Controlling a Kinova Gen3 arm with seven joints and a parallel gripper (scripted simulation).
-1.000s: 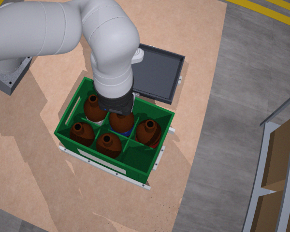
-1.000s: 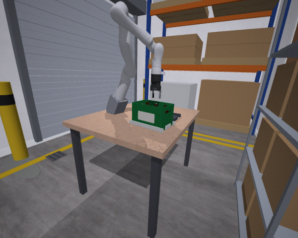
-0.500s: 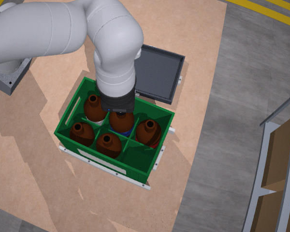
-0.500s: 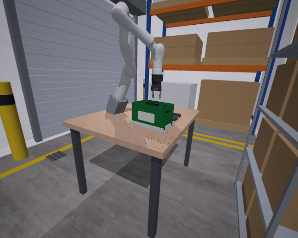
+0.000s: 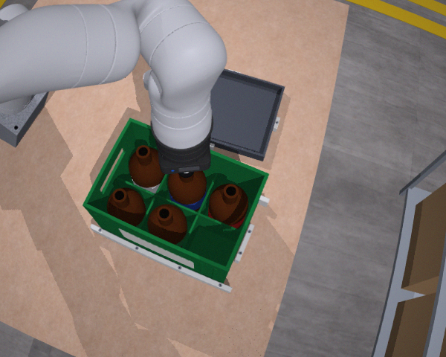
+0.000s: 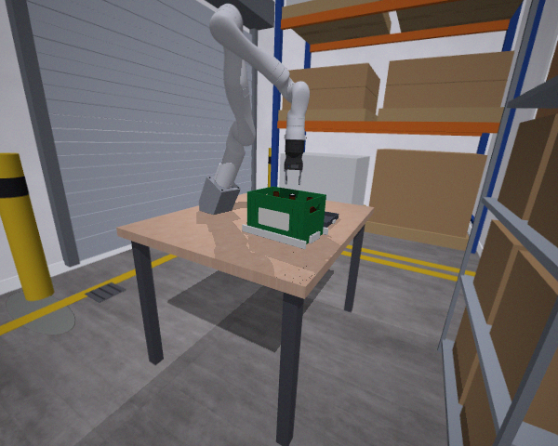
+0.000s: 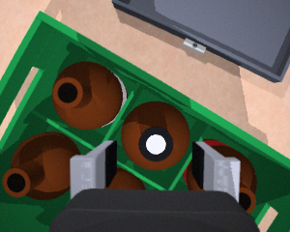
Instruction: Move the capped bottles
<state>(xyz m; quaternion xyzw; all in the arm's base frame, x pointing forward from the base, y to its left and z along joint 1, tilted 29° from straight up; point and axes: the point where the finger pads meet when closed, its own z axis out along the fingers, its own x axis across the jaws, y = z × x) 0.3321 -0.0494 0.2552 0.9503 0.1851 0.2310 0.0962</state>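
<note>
Now: hand 14 cm above the capped bottle. From my hand the other things lie so: dark grey tray (23 cm to the left, 21 cm below, 2 cm ahead); green crate (14 cm below, 4 cm to the right, 1 cm behind).
</note>
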